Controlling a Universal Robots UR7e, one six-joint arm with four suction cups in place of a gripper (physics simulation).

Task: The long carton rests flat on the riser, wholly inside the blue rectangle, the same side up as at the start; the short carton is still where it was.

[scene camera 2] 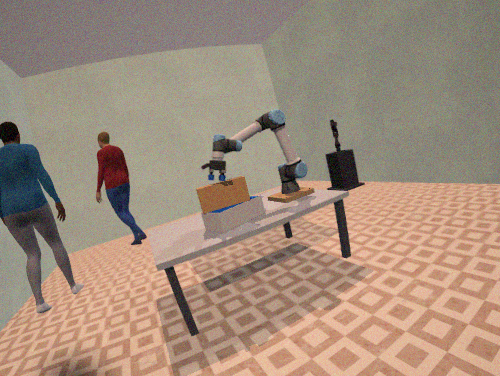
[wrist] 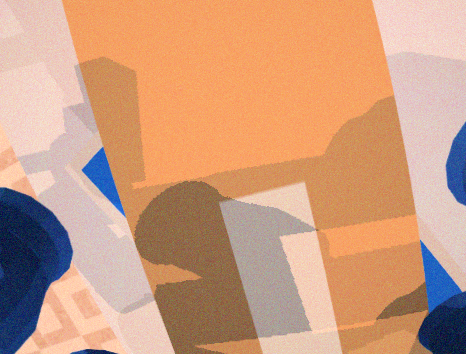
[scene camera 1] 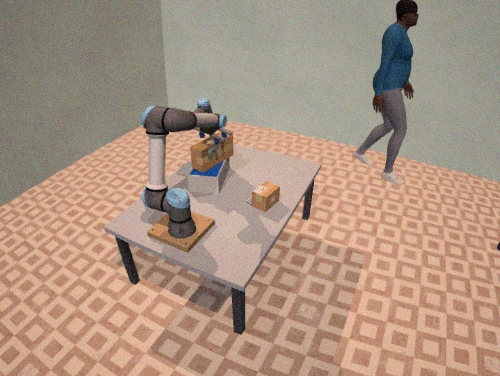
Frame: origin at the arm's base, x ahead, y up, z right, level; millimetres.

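Where they show: hand, tool point: [scene camera 2: 216,180] [wrist: 269,294]; arm's base, link origin: [scene camera 2: 290,191] [scene camera 1: 181,229].
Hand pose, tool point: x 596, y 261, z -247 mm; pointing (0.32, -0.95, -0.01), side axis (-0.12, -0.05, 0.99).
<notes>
Each offset is from my tool point to the top centre of the thing. Level surfaces: height alone.
The long carton {dz +4, dx -18, dy -20 mm} [scene camera 1: 212,152] [scene camera 2: 223,195] [wrist: 240,115] stands on the grey riser {dz +1, dx -55, dy -174 mm} [scene camera 1: 204,184] [scene camera 2: 234,219], turned at an angle to it. The blue rectangle {dz +1, dx -55, dy -174 mm} [scene camera 1: 215,169] [wrist: 104,175] shows on both sides of the carton in the wrist view; whether both carton ends lie inside it I cannot tell. My gripper [scene camera 2: 217,177] is open, its blue cups just above the carton's top, with a small gap and no carton held. The short carton {dz +465, dx -93, dy -191 mm} [scene camera 1: 265,196] stands apart on the table, nearer its right edge in scene camera 1; it does not show in scene camera 2.
The arm's wooden base plate [scene camera 1: 159,234] [scene camera 2: 280,198] is on the grey table {dy -294 mm} [scene camera 1: 227,260] [scene camera 2: 175,250]. A person in blue [scene camera 1: 395,60] [scene camera 2: 25,175] and a person in red [scene camera 2: 112,167] are beyond the table. A black pedestal [scene camera 2: 342,170] stands behind the arm.
</notes>
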